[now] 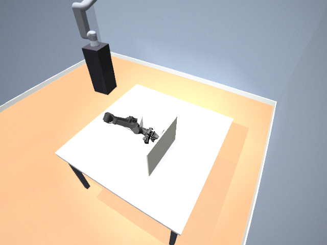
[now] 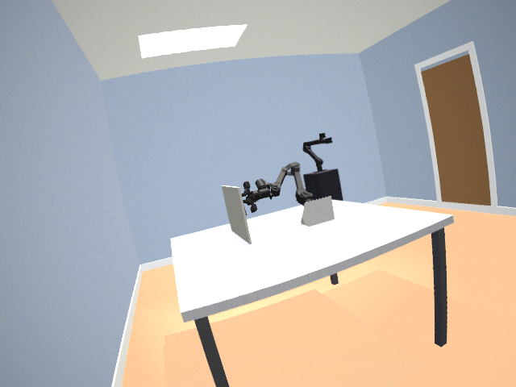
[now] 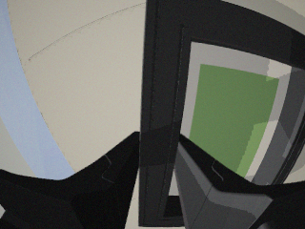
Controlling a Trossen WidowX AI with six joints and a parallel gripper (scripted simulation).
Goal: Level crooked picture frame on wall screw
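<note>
My gripper tip is now 50 mm above the picture frame, 20 mm to the right of it and 10 mm short of it. The rest, counted from my gripper tip: cream wall panel (70 mm below, 20 mm ahead).
</note>
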